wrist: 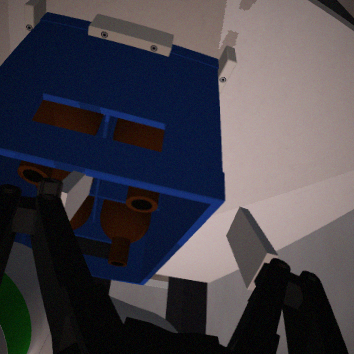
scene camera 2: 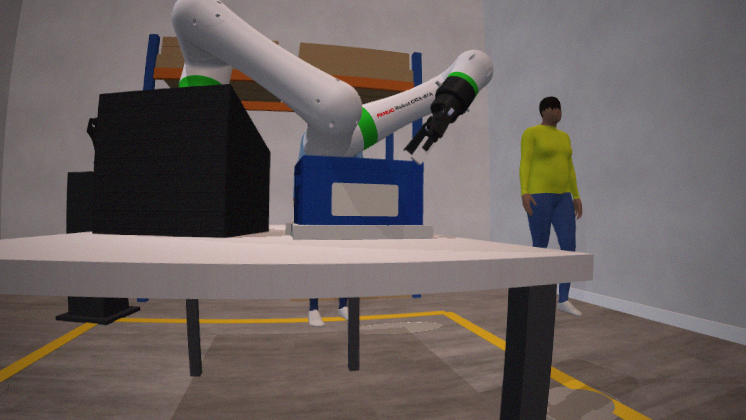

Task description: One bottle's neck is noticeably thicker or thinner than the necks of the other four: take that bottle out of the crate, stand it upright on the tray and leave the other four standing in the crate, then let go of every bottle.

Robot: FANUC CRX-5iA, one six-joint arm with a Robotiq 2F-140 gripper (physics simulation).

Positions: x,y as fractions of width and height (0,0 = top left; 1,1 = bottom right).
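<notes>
You'd see my gripper (scene camera 2: 0.54,0.40) in that scene camera. In the wrist view there's my gripper (wrist: 0.46,0.57) again, plus a bottle (wrist: 0.36,0.37), a bottle (wrist: 0.35,0.64) and then a bottle (wrist: 0.14,0.32).
</notes>
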